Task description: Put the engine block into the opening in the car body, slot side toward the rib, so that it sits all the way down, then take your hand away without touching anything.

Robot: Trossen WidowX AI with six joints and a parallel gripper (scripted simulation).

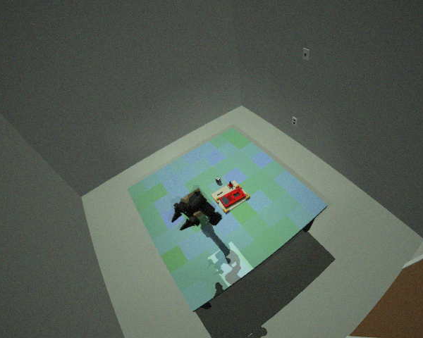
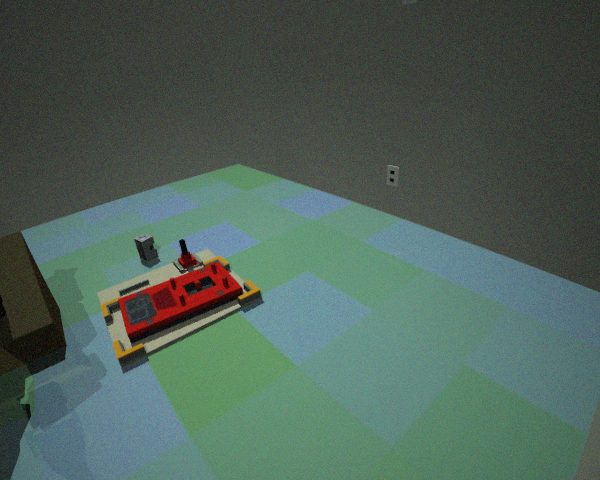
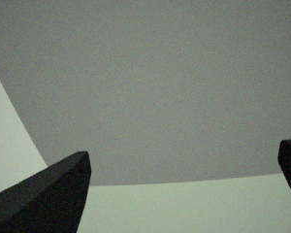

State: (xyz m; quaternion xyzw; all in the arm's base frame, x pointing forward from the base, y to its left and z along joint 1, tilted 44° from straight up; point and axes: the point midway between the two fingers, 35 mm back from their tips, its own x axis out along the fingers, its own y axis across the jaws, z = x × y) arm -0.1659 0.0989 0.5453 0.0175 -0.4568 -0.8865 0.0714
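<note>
Right now the engine block is 56 cm ahead of my gripper tip, 51 cm below it and 41 cm to the left of it.
</note>
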